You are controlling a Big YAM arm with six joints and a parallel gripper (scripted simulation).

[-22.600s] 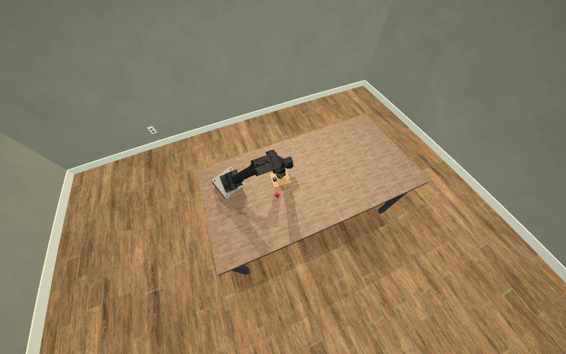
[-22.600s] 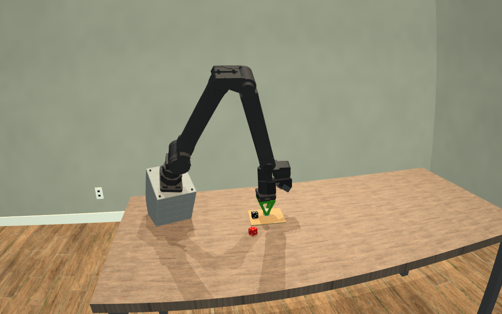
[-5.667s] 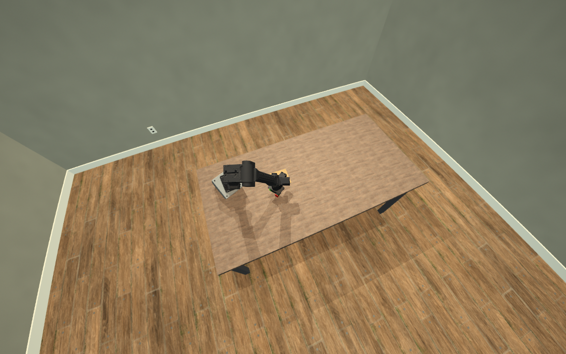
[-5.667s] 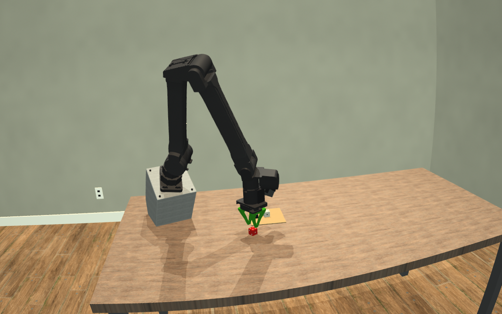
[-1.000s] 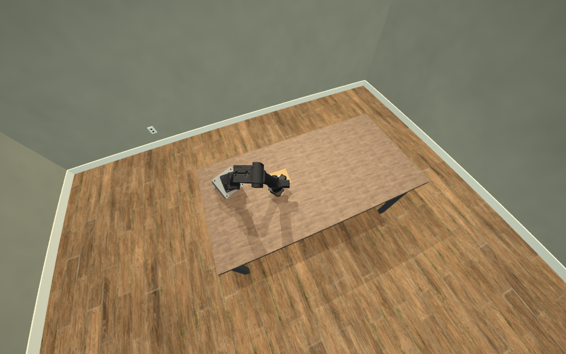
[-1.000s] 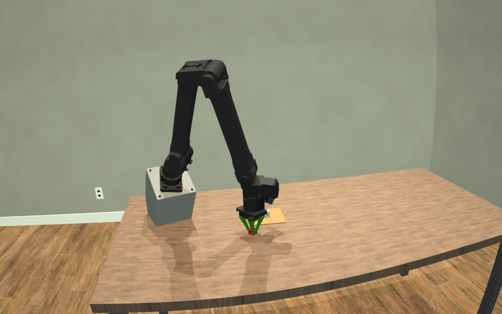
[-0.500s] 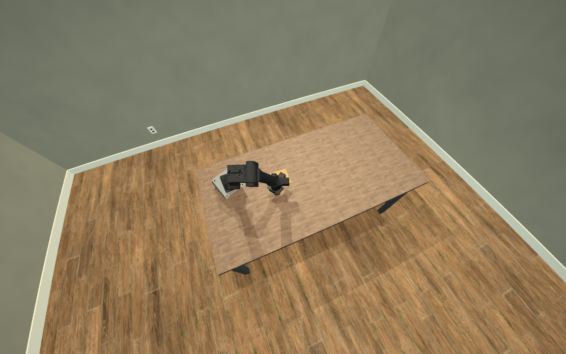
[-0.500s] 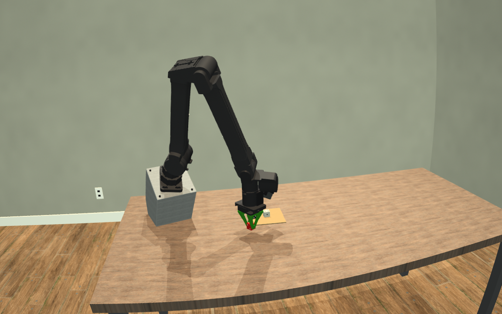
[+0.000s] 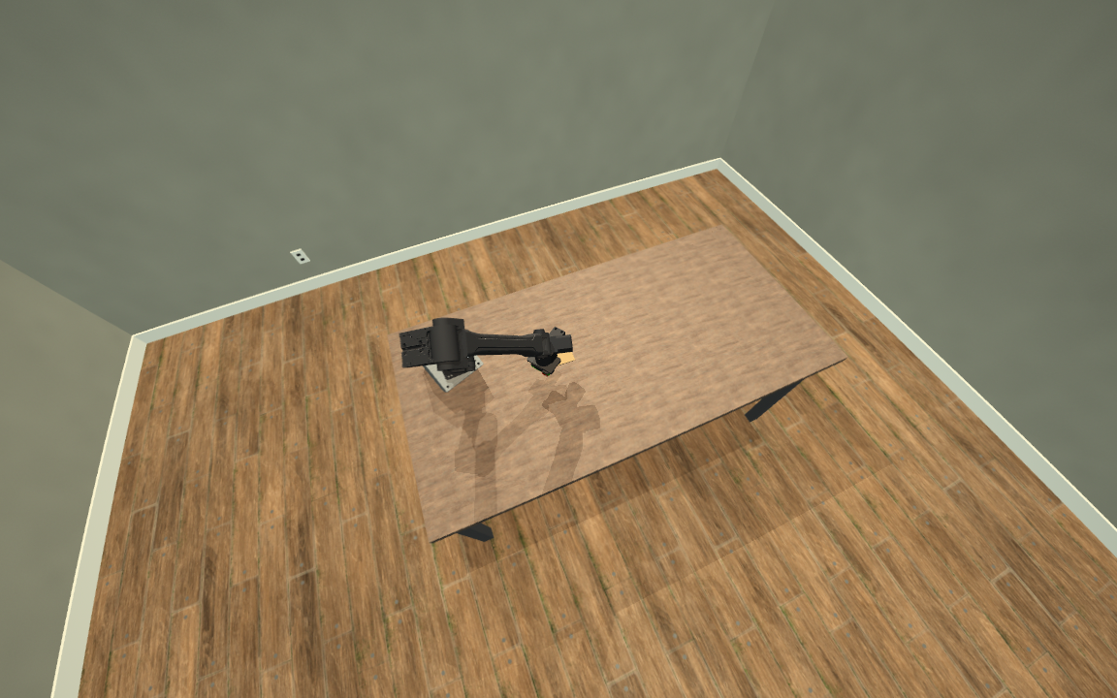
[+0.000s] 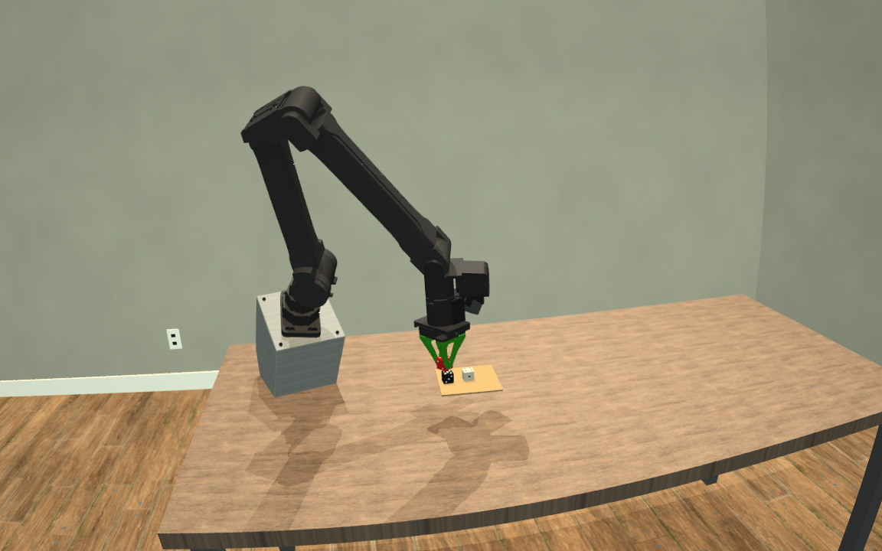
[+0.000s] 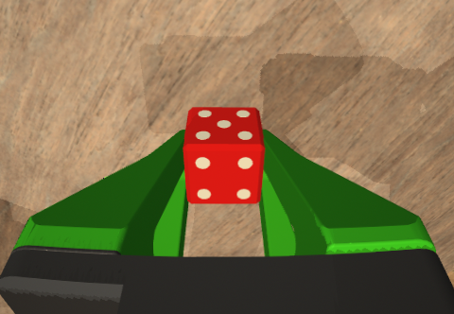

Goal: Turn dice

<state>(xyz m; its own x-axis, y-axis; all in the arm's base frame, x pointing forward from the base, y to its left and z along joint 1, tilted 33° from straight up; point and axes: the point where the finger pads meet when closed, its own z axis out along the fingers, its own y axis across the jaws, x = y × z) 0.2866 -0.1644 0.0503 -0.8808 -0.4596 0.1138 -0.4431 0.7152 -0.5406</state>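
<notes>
Right now the white die is 9 cm ahead of my hand, 12 cm to the left of it and 10 cm below it. Also, from my hand: tan mat: 9 cm ahead, 12 cm to the left, 11 cm below; black die: 5 cm ahead, 13 cm to the left, 10 cm below; red die: right at my hand.
</notes>
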